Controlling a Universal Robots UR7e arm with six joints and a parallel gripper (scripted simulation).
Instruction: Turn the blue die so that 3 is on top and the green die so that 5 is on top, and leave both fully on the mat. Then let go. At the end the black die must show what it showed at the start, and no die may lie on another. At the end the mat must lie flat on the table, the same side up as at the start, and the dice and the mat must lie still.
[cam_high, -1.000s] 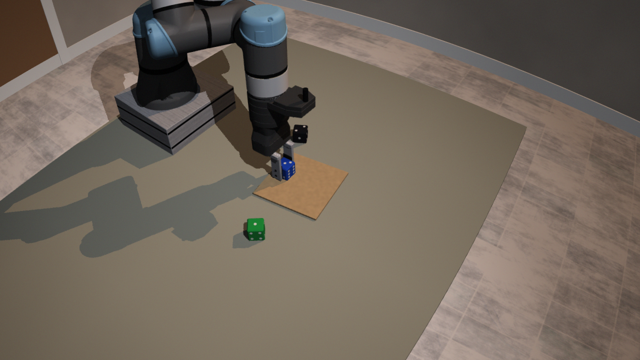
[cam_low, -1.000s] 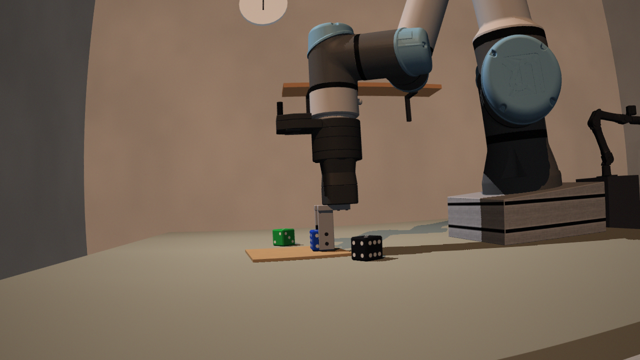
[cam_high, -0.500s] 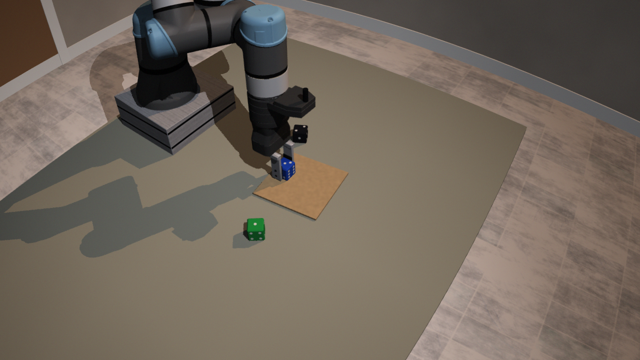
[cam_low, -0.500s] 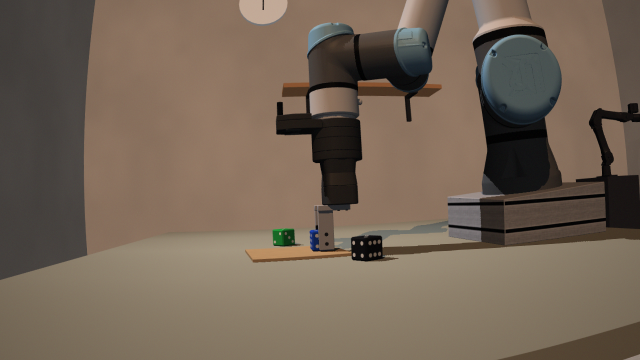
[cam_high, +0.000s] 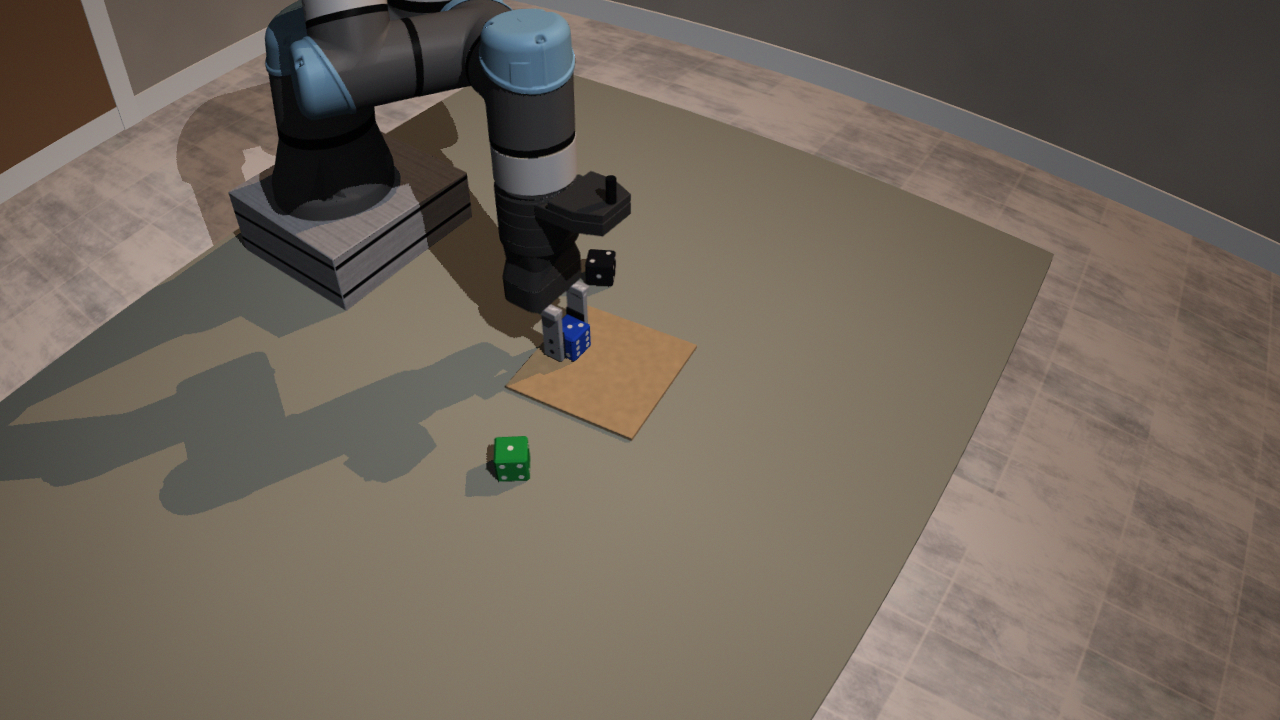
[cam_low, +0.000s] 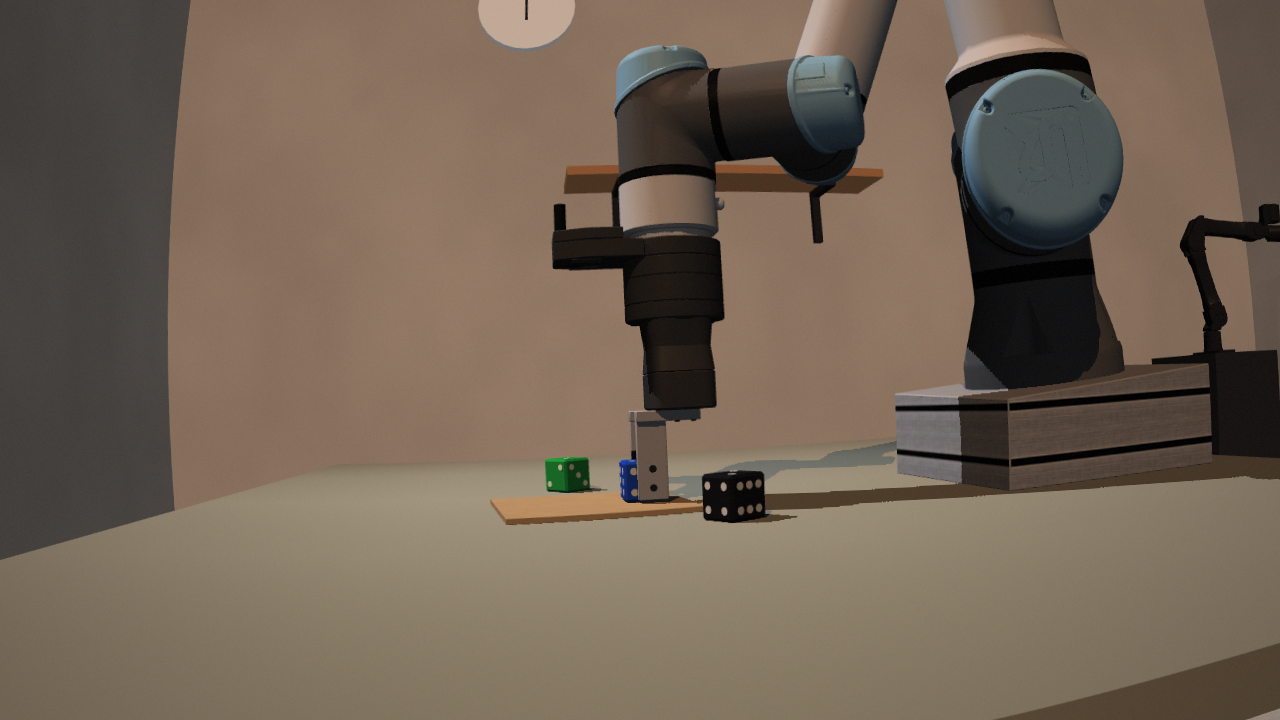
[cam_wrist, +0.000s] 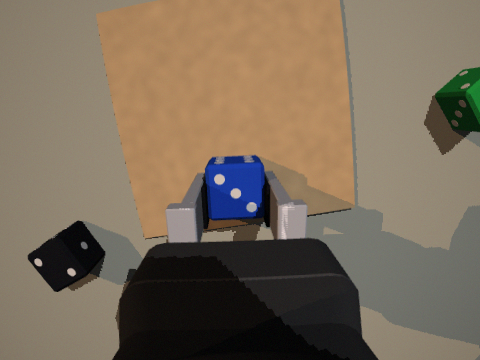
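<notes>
The blue die lies 10 mm ahead of my hand. Round my hand: green die: 50 mm ahead, 150 mm to the right, 10 mm below; then brown mat: 50 mm ahead, 20 mm below; then black die: 40 mm behind, 110 mm to the left, 10 mm below.
</notes>
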